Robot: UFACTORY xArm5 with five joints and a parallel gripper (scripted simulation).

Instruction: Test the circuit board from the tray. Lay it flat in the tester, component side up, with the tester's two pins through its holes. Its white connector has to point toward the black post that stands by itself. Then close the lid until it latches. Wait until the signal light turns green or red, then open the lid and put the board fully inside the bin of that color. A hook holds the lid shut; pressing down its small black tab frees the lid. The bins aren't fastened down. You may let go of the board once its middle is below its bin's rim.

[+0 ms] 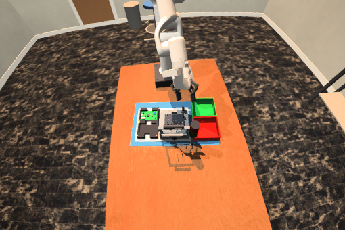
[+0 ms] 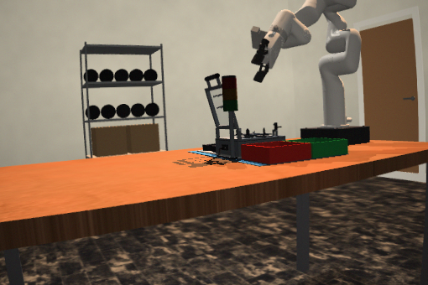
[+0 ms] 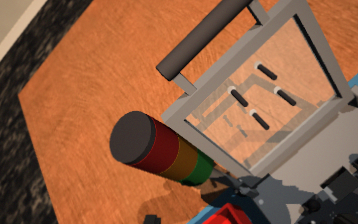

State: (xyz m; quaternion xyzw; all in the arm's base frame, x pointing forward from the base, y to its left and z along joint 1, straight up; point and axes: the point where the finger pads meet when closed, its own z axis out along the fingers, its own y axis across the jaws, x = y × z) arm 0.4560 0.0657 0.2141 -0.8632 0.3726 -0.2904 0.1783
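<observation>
Now: hand 9 cm past the green circuit board, 22 cm to the left of it and 26 cm above it. Round my hand: red bin (5 cm ahead, 13 cm to the left, 27 cm below); then tester lid (11 cm ahead, 7 cm to the right, 10 cm below); then green bin (10 cm behind, 15 cm to the left, 27 cm below).
</observation>
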